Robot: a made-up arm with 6 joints. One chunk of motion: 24 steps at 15 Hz.
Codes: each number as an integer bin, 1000 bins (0 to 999) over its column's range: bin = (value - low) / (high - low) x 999, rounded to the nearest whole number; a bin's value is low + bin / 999 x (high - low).
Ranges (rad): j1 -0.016..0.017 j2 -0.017..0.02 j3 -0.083..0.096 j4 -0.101..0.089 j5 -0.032..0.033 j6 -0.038..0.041
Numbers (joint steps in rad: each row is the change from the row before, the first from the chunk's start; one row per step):
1: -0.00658 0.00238 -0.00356 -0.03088 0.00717 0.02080
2: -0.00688 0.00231 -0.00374 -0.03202 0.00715 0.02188
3: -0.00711 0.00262 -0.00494 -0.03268 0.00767 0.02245
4: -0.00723 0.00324 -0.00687 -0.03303 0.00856 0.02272
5: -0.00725 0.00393 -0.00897 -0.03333 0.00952 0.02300
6: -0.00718 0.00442 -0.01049 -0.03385 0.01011 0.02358
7: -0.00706 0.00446 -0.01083 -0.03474 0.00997 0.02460
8: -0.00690 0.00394 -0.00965 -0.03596 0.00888 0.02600
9: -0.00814 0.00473 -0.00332 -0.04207 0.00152 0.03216
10: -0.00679 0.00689 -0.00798 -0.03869 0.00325 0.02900
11: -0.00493 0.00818 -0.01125 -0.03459 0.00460 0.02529
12: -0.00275 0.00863 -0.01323 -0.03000 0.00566 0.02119
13: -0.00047 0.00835 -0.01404 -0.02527 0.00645 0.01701
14: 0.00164 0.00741 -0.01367 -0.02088 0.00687 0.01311
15: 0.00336 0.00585 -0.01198 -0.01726 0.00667 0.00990
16: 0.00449 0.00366 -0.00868 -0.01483 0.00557 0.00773
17: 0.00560 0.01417 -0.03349 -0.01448 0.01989 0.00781
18: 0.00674 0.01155 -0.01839 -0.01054 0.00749 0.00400
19: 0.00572 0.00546 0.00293 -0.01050 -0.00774 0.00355
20: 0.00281 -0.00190 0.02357 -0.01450 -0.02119 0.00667
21: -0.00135 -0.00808 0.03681 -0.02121 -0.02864 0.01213
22: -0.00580 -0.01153 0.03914 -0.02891 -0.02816 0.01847
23: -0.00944 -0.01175 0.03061 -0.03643 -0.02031 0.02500
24: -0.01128 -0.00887 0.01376 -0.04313 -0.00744 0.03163
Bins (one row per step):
1: 285 523 443 369 602 744
2: 276 521 442 363 602 757
3: 269 530 436 359 610 764
4: 265 546 425 357 623 768
5: 265 565 413 356 638 771
6: 267 578 405 353 647 779
7: 271 579 403 348 645 792
8: 275 565 409 342 628 809
9: 238 587 445 310 515 887
10: 279 645 419 328 542 847
11: 335 680 400 349 563 800
12: 401 692 389 373 579 748
13: 470 684 385 398 591 696
14: 534 659 387 421 597 646
15: 586 617 396 440 594 606
16: 620 558 415 453 577 578
17: 654 842 276 455 798 579
18: 688 771 361 476 607 531
19: 658 606 480 476 373 525
20: 569 408 595 455 166 565
21: 443 241 669 420 52 634
22: 309 148 682 379 59 714
23: 199 142 634 340 180 797
24: 143 220 540 304 377 881

